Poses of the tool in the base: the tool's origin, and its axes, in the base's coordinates. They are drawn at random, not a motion.
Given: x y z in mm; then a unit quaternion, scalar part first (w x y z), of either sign.
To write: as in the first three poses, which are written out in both.
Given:
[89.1 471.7 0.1 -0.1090 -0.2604 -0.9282 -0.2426]
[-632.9 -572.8 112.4 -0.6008 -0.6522 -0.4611 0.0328]
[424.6 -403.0 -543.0 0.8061 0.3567 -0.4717 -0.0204]
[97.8 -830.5 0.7 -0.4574 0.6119 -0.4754 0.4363]
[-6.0 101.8 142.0 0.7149 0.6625 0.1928 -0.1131]
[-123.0 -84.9 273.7 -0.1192 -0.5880 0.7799 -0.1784]
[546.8 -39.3 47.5 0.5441 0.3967 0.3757 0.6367]
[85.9 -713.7 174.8 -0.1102 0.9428 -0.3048 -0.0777]
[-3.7 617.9 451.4 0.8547 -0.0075 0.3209 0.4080]
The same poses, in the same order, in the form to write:
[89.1 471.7 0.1 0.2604 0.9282 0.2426 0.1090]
[-632.9 -572.8 112.4 0.6522 0.4611 -0.0328 0.6008]
[424.6 -403.0 -543.0 0.3567 -0.4717 -0.0204 0.8061]
[97.8 -830.5 0.7 -0.6119 0.4754 -0.4363 0.4574]
[-6.0 101.8 142.0 0.6625 0.1928 -0.1131 0.7149]
[-123.0 -84.9 273.7 0.5880 -0.7799 0.1784 0.1192]
[546.8 -39.3 47.5 0.3967 0.3757 0.6367 0.5441]
[85.9 -713.7 174.8 -0.9428 0.3048 0.0777 0.1102]
[-3.7 617.9 451.4 -0.0075 0.3209 0.4080 0.8547]

